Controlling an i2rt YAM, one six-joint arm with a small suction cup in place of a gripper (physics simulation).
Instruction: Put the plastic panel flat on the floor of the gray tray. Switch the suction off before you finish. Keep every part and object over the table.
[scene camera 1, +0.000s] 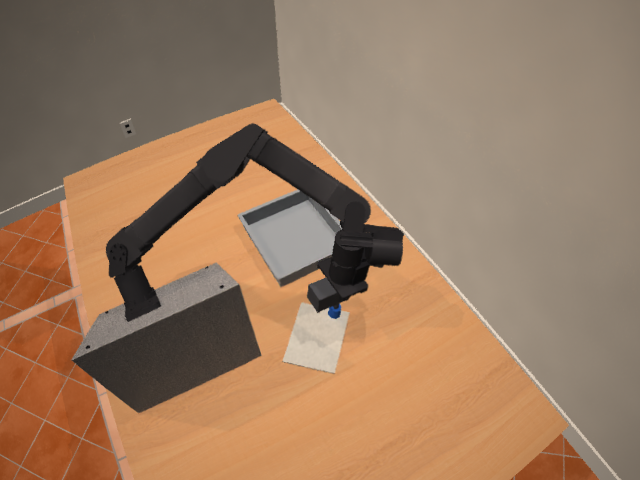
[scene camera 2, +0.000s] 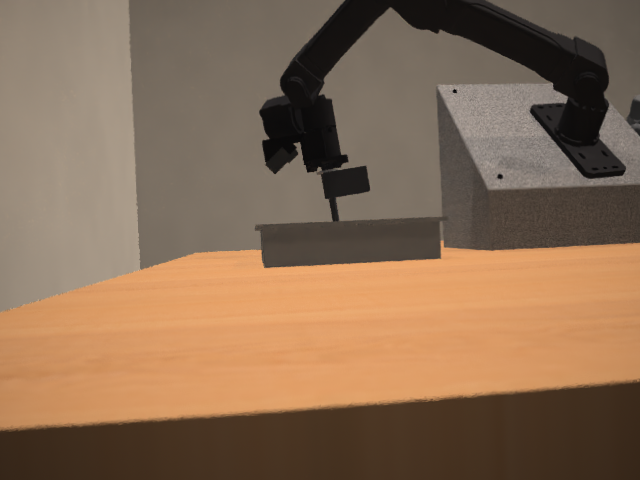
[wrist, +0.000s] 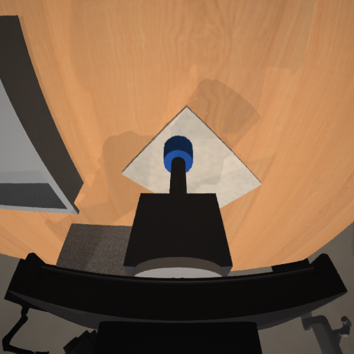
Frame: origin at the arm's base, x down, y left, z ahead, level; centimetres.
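Seen in the pictures: hand, its tool point: (scene camera 1: 334, 313); arm's base, origin of its link: (scene camera 1: 142, 304) (scene camera 2: 574, 140).
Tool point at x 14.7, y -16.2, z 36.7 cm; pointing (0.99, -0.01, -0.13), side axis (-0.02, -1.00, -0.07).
Note:
Offsets run from my tool point to a thing's top centre. Level surfaces: height alone.
The plastic panel @[dz -6.1, dx +1.6, dy -2.0 cm] (scene camera 1: 314, 346) (wrist: 220, 170) is a thin, off-white rectangle lying flat on the table beside the gray tray. The gray tray @[dz +5.1, dx -2.8, dy +25.2 cm] (scene camera 1: 280, 279) (scene camera 2: 351, 245) (wrist: 40, 120) stands upright, and its visible floor is bare. My suction cup (scene camera 1: 334, 312) (wrist: 178, 154) is blue and points down over the panel's end nearer the tray. It holds nothing. The gap between cup and panel is small and hard to judge. In the second scene view the cup's tip and the panel are hidden behind the tray.
The speckled gray base block (scene camera 1: 180, 346) (scene camera 2: 542, 217) (wrist: 95, 247) carries the arm and stands beside the panel and tray. A beige wall (scene camera 1: 465, 155) runs along the table's far long edge. The wooden table @[dx +2.2 cm] (scene camera 1: 413, 392) (scene camera 2: 310, 335) bears everything.

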